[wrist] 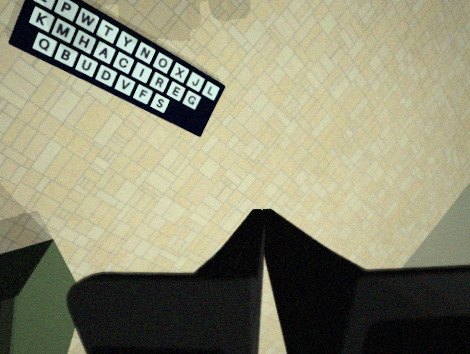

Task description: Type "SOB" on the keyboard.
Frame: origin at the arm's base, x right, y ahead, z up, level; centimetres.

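Seen in the pictures: gripper, fingertip midpoint: [261, 218].
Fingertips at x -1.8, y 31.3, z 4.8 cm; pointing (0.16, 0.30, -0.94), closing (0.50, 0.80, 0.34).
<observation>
Pixels of each thing's top centre, then the offset from my fingertips to it. "pt": a spot on its surface instead. Level surfaces: height alone.
- dark blue keyboard, surface spot: [187, 119] pt dx -2.1, dy +1.4, dz -22.2 cm
- S key, middle of its top: [160, 103] dx -5.6, dy -0.1, dz -21.7 cm
- O key, middle of its top: [162, 62] dx -8.9, dy +2.9, dz -21.7 cm
- B key, middle of its top: [65, 55] dx -14.8, dy -4.9, dz -21.7 cm
- pale tiled surface, its level: dz -23.3 cm
The dark blue keyboard [187, 119] with white letter keys lies slanted at the upper left of the wrist view, its upper left end cut off by the frame. The S key [160, 103] is the last key of its lowest row. The O key [162, 62] is in the top visible row, between N and X. The B key [65, 54] is in the lowest row, between Q and U. My black gripper [261, 218] is shut with its fingertips together, with nothing between them. In the view its tips are below and to the right of the keyboard, apart from it.
A green box-like object [44, 295] stands at the lower left edge. A grey-green surface [442, 240] shows at the right edge. The keyboard lies on a pale tiled surface [310, 125], with darker shadow patches at the upper left and left.
</observation>
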